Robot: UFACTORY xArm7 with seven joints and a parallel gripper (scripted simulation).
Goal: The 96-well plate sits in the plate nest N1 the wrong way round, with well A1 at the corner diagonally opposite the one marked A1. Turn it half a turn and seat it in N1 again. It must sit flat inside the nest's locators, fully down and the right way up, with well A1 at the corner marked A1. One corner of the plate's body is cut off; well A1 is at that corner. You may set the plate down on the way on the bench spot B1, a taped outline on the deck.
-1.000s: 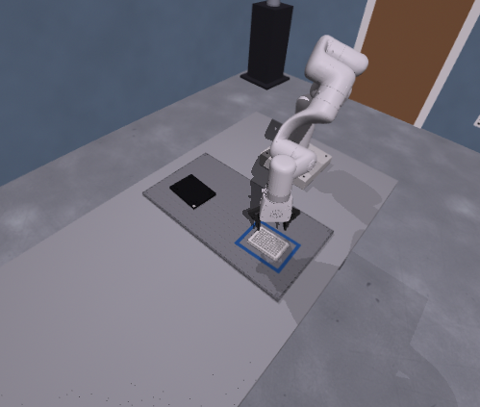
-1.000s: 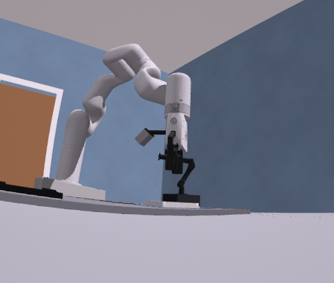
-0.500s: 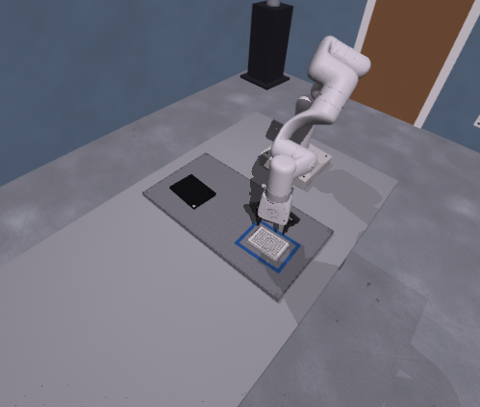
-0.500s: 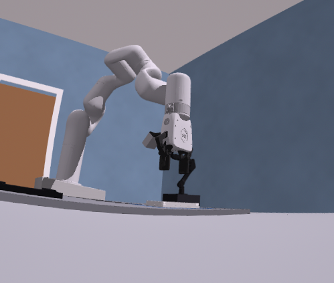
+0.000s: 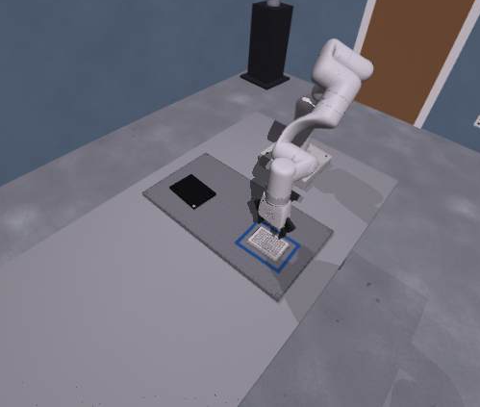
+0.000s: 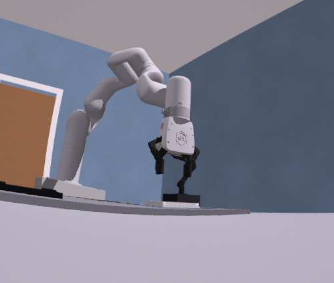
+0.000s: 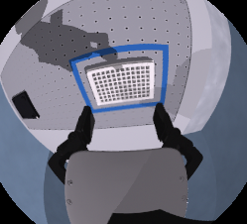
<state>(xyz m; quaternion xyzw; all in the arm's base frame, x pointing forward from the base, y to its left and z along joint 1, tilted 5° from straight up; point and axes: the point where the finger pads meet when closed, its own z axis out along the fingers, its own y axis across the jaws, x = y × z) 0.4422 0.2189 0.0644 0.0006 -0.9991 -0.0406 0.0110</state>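
Right now my hand is 90 mm above the white 96-well plate. The rest, counted from my hand: black plate nest N1 (390 mm to the right, 90 mm below, 30 mm ahead).
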